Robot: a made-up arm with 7 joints.
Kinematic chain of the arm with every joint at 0, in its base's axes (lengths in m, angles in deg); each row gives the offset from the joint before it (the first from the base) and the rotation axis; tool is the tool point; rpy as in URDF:
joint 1: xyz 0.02 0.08 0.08 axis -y
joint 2: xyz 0 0.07 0.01 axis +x
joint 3: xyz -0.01 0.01 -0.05 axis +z
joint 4: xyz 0 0.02 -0.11 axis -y
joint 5: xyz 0 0.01 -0.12 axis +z
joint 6: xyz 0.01 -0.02 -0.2 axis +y
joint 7: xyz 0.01 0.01 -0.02 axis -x
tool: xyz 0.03 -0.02 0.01 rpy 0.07 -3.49 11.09
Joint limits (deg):
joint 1: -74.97..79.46
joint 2: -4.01..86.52
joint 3: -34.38..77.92
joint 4: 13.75..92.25
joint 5: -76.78..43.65
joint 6: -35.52..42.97
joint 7: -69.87..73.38
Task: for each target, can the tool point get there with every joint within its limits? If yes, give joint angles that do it. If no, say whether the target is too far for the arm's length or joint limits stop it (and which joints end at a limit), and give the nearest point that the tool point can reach.
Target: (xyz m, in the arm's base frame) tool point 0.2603 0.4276 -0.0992
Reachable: yes | joints -15.66 30.94 35.15 75.03 -52.93 -2.01 -39.75
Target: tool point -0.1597 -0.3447 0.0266
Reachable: no: joint limits stop it (at a limit: joint 1, joint 2, joint 3, joint 6, joint 7) | nearest point -0.1269 -0.0662 -0.1967 | short by 0.358 m
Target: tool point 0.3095 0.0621 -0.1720
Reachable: yes | joints 8.64 4.20 -22.16 59.75 -45.74 -5.40 59.63
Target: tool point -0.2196 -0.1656 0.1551
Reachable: no: joint limits stop it (at a limit: joint 1, joint 2, joint 3, joint 6) | nearest point -0.3066 -0.0080 -0.1520 | short by 0.356 m
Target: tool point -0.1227 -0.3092 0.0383
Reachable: no: joint limits stop it (at a limit: joint 1, joint 2, joint 3, joint 6, joint 7) | nearest point -0.0848 -0.0675 -0.1918 | short by 0.336 m
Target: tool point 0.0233 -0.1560 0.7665
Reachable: no: too far | nearest point 0.1634 -0.0045 0.3829 | short by 0.436 m
